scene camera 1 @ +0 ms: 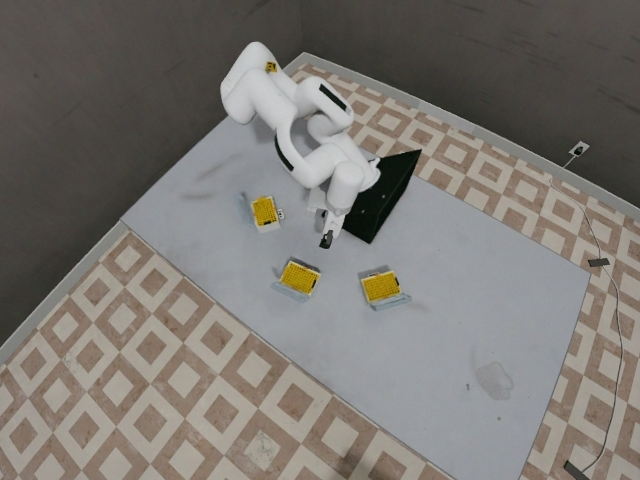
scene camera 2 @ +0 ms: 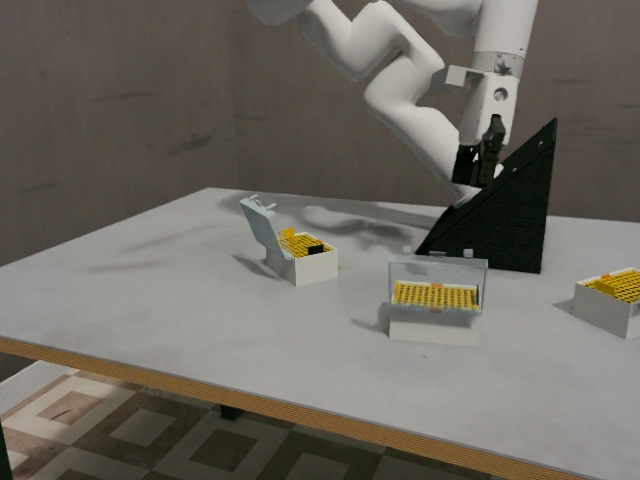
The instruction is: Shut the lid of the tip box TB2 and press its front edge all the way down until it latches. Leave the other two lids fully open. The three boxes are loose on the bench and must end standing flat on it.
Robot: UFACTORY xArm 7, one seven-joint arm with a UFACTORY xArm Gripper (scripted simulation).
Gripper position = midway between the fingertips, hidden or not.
In view: the gripper (scene camera 2: 469, 186) and a tip box (scene camera 2: 264, 223).
